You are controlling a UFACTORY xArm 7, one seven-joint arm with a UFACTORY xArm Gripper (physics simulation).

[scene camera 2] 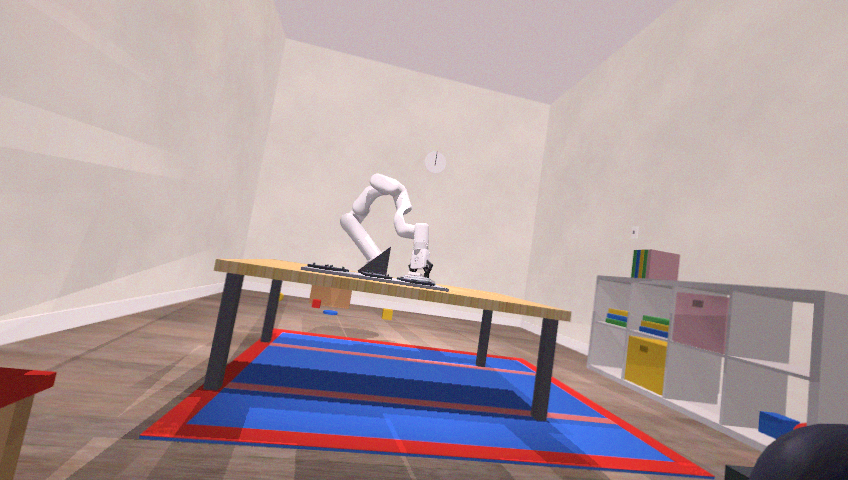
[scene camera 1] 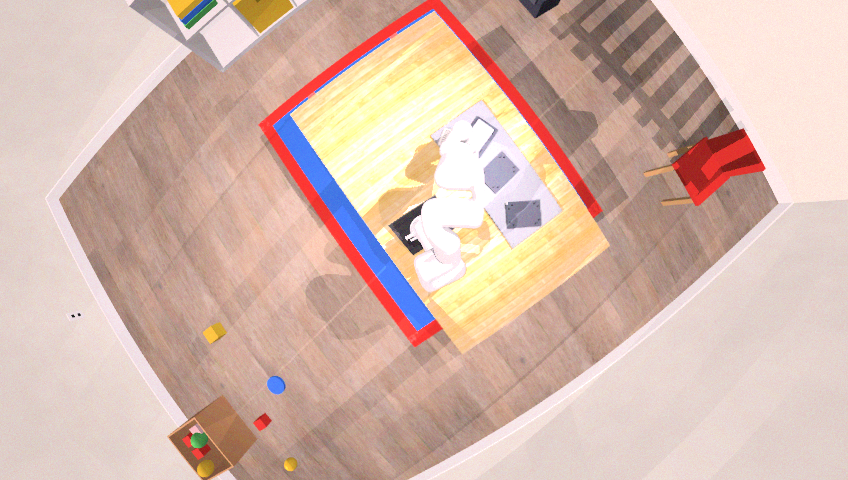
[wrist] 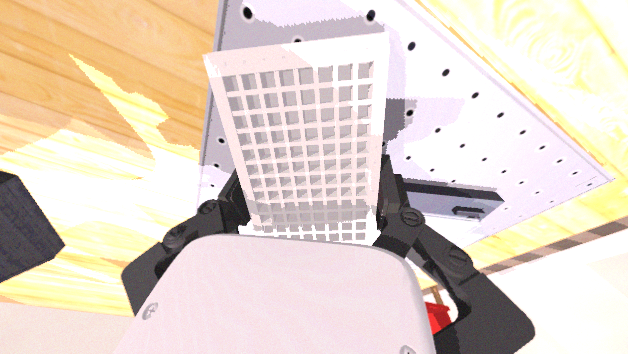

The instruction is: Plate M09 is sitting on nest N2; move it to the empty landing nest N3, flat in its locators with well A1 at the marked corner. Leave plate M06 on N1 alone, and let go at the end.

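A white well plate point(wrist: 307, 125) point(scene camera 2: 414, 276) sits between the fingers of my gripper point(wrist: 314, 169) point(scene camera 2: 420, 270). The fingers stand wide, against its two long sides, and clasp it at its near part. Its label and marked corner cannot be read. In scene view 1, two grey nests with dark locators, one in the middle point(scene camera 1: 501, 172) and one lower point(scene camera 1: 523, 214), show no white plate. Beside the wrist, a pale rectangle with a dark border point(scene camera 1: 483, 132) shows; whether it is plate or nest is unclear. A slab-like nest point(wrist: 445, 200) shows right of the fingers. Which nest is N1, N2 or N3 cannot be told.
The perforated grey board point(scene camera 1: 531, 178) point(wrist: 445, 110) lies on the wooden table point(scene camera 1: 357, 107) point(scene camera 2: 493, 303). A dark block point(wrist: 25, 230) stands at the left of the wrist view. A dark wedge shape point(scene camera 2: 379, 261) rises beside the arm in scene view 2.
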